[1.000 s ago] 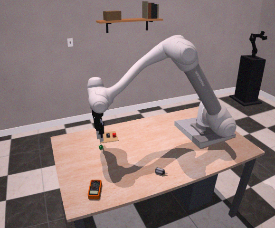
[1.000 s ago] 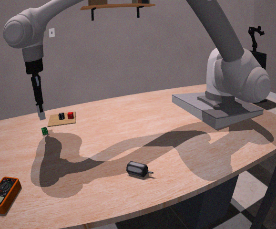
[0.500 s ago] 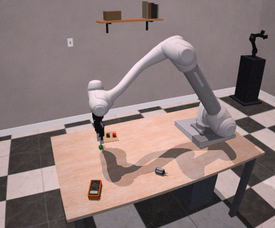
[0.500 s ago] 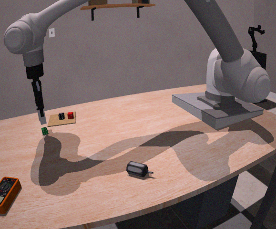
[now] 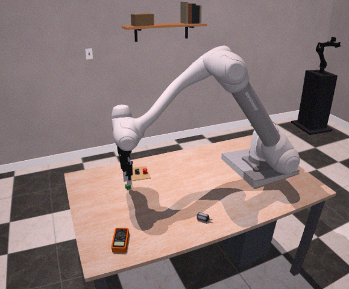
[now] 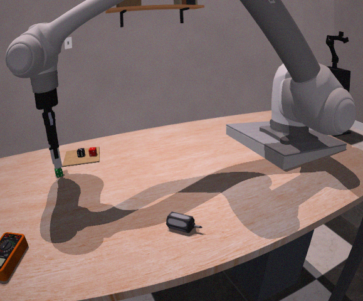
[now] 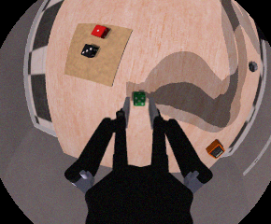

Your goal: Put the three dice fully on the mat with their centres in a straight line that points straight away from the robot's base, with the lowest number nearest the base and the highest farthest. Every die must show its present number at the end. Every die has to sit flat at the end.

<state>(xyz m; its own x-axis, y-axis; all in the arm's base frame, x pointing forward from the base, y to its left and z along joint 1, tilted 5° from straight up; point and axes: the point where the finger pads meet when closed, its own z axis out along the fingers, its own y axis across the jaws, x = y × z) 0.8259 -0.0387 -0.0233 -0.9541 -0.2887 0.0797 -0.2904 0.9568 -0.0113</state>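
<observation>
My hand is 6 cm above the green die. Also, from my hand: black die 8 cm behind, 13 cm to the right, 5 cm below; then tan mat 8 cm behind, 13 cm to the right, 7 cm below; then red die 12 cm behind, 12 cm to the right, 5 cm below.
</observation>
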